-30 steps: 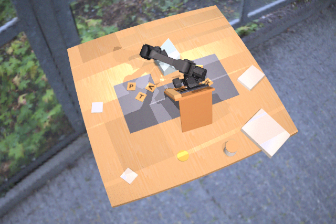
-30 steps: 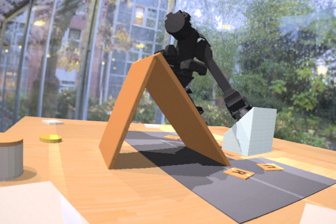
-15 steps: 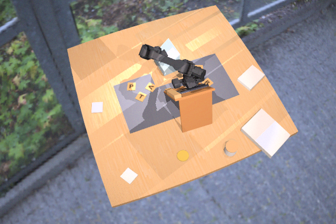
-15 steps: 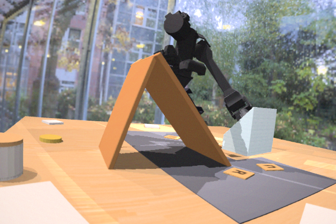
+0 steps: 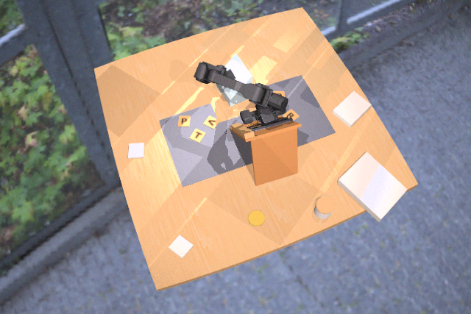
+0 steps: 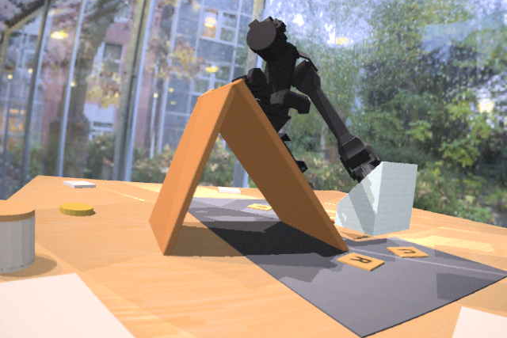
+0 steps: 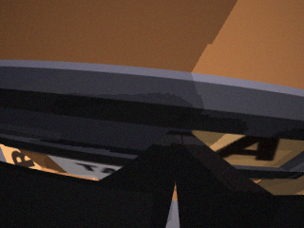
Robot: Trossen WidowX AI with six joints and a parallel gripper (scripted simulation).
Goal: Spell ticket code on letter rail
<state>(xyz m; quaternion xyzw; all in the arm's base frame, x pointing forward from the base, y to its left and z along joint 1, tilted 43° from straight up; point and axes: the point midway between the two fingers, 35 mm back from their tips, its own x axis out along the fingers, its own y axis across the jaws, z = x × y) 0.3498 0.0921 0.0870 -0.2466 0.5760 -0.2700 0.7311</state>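
My gripper tip is 250 mm to the left of the t tile, 170 mm past it and 160 mm above it. The rest, counted from my gripper tip: white ticket (80 mm below, 60 mm to the left, 50 mm behind); then grey mat (170 mm below, 160 mm behind, 20 mm to the right).
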